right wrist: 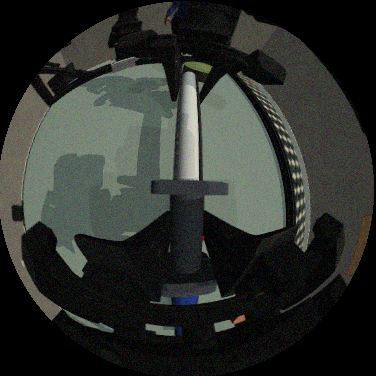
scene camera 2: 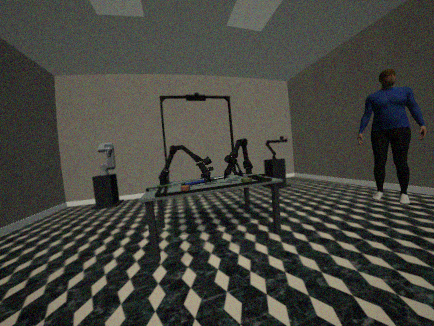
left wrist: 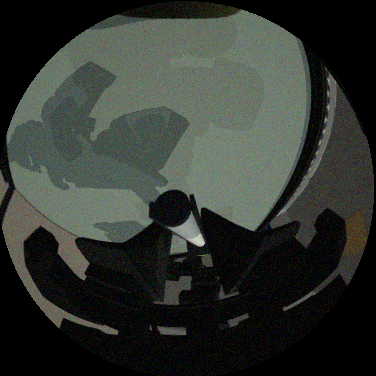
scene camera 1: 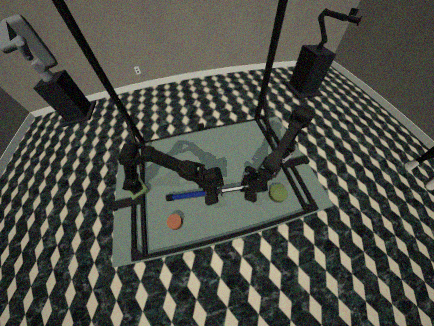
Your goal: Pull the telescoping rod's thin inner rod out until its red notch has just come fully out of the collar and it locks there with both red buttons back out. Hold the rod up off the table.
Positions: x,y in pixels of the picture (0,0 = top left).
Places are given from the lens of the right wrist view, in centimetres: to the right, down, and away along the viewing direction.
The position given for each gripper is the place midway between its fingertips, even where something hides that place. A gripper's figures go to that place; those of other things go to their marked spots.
left gripper (right wrist: pixel 185 102): 0, -10, 10
right gripper (right wrist: pixel 185 214): 0, 2, 10
